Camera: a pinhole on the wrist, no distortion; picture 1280 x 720 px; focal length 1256.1 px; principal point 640.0 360.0 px. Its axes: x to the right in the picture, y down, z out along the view. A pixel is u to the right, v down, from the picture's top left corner.
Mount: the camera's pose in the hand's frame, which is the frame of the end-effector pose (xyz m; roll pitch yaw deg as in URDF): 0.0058 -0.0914 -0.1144 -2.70 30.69 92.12
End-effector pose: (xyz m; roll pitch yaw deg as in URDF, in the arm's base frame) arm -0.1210 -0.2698 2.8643 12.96 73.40 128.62
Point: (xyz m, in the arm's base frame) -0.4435 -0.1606 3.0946
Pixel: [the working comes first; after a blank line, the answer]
In the camera's frame: 0.0960 0.1067 0.5335

866.0 611.2
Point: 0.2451 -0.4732 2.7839
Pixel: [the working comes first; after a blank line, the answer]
In the camera's frame: -0.0099 0.0581 -0.2757

behind the camera
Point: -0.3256 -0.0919 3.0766
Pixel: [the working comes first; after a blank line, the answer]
In the camera's frame: -0.0255 0.1032 0.4689

571.7 636.5
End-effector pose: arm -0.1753 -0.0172 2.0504 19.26 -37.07 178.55
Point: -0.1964 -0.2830 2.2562
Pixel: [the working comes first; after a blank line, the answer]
In the camera's frame: 0.2460 -0.1604 0.3405

outside the picture
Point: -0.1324 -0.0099 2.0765
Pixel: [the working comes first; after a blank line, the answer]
In the camera's frame: 0.0035 0.0115 0.1902

662.9 436.1
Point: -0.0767 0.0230 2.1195
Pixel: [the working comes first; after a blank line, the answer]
In the camera's frame: -0.0429 0.0269 0.2506

424.8 494.9
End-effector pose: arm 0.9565 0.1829 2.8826 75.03 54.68 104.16
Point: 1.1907 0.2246 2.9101
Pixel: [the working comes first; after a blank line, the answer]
In the camera's frame: -0.1468 0.0220 0.3145

53.6 447.8
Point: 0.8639 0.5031 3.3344
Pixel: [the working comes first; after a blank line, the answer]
In the camera's frame: 0.4064 0.1344 0.5284

outside the picture
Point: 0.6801 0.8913 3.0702
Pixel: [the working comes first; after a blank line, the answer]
In the camera's frame: 0.5847 -0.3348 0.5760

outside the picture
